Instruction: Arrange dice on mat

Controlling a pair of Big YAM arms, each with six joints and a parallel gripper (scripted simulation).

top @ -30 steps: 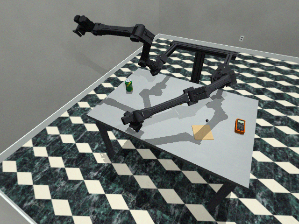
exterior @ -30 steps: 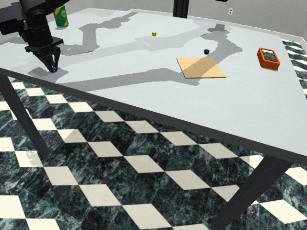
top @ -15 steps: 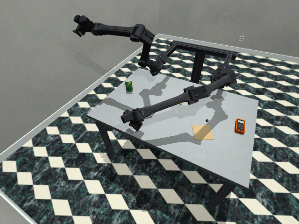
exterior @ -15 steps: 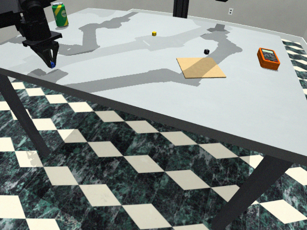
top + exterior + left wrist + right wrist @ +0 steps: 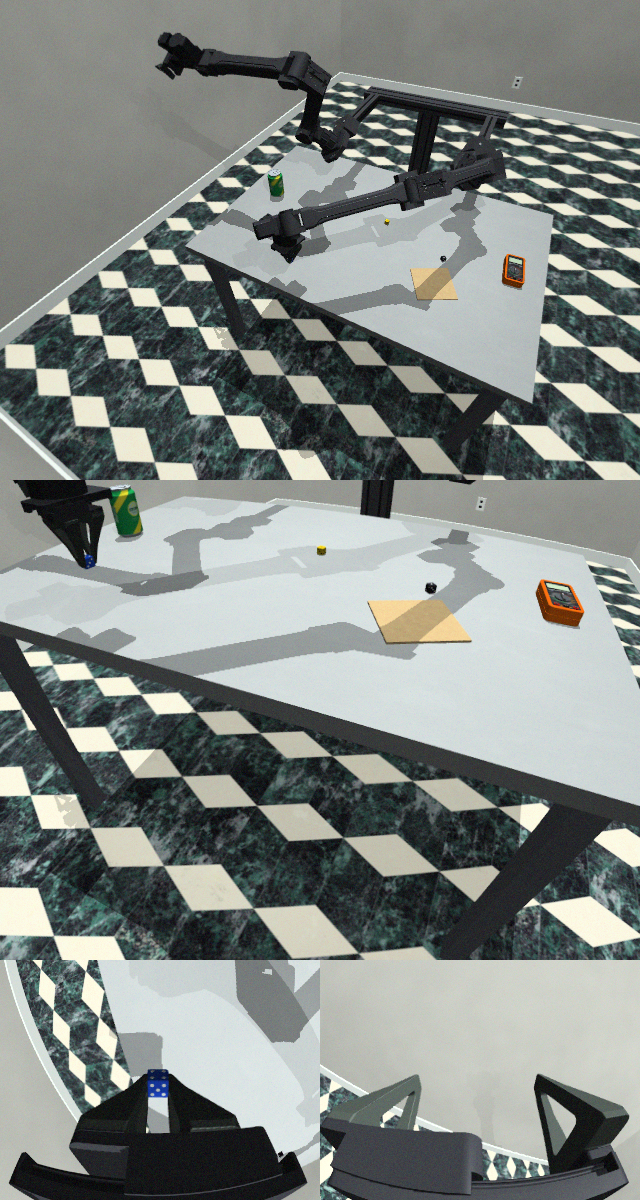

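The tan mat lies 17 cm behind my left hand, 48 cm to the left of it and 11 cm below it. From my left hand the other things lie so: black die 30 cm behind, 50 cm to the left, 11 cm below; yellow die 43 cm behind, 24 cm to the left, 11 cm below; blue die right at my left hand.
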